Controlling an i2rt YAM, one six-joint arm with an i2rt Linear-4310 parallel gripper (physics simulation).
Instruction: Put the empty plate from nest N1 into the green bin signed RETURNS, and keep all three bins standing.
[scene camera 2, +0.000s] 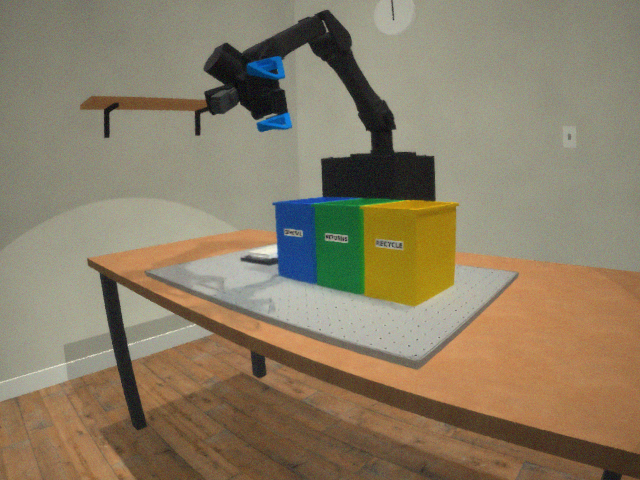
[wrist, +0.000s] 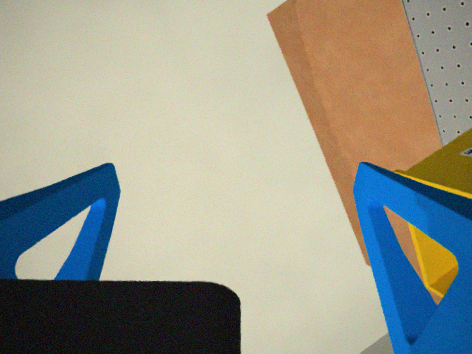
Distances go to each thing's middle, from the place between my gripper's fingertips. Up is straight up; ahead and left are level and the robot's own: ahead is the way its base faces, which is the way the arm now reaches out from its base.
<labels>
My hand is 24 cm past the green bin (scene camera 2: 339, 225), 3 cm to the left of it and 28 cm above it. Round my hand: yellow bin (scene camera 2: 409, 246): 24 cm behind, 10 cm to the left, 28 cm below; blue bin (scene camera 2: 295, 220): 24 cm behind, 17 cm to the right, 28 cm below.
</labels>
